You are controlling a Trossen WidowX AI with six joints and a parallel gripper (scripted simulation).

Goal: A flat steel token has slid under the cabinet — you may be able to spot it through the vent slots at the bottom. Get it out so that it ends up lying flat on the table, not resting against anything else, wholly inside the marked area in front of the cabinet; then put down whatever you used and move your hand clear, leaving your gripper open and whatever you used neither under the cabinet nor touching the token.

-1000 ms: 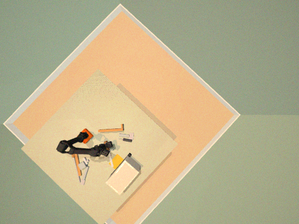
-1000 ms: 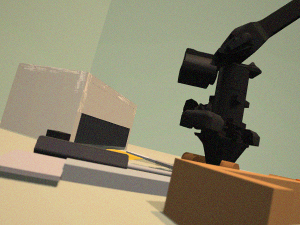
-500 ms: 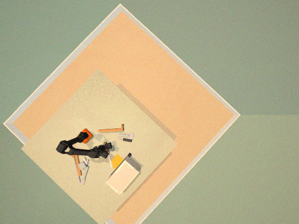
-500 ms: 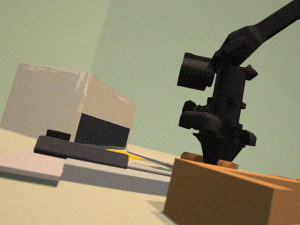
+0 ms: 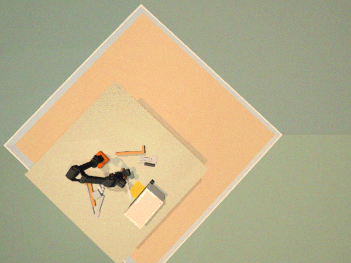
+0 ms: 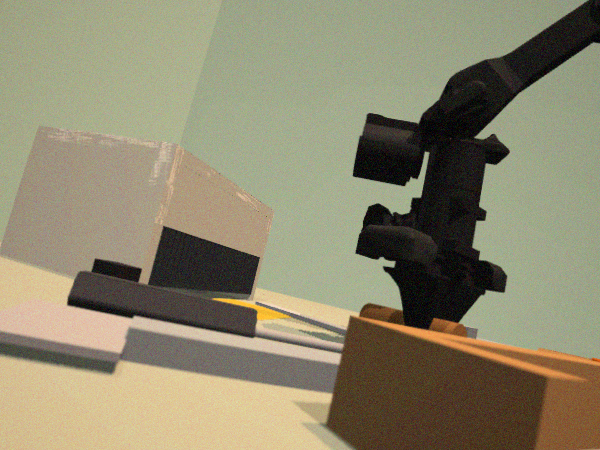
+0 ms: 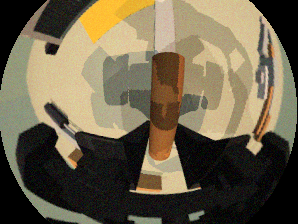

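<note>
The orange stick is 50 mm behind my gripper tip and 370 mm to the right of it. Round my gripper tip: token: 320 mm ahead, 30 mm to the right, 10 mm below; dark screwdriver: 70 mm ahead, 220 mm to the left.
</note>
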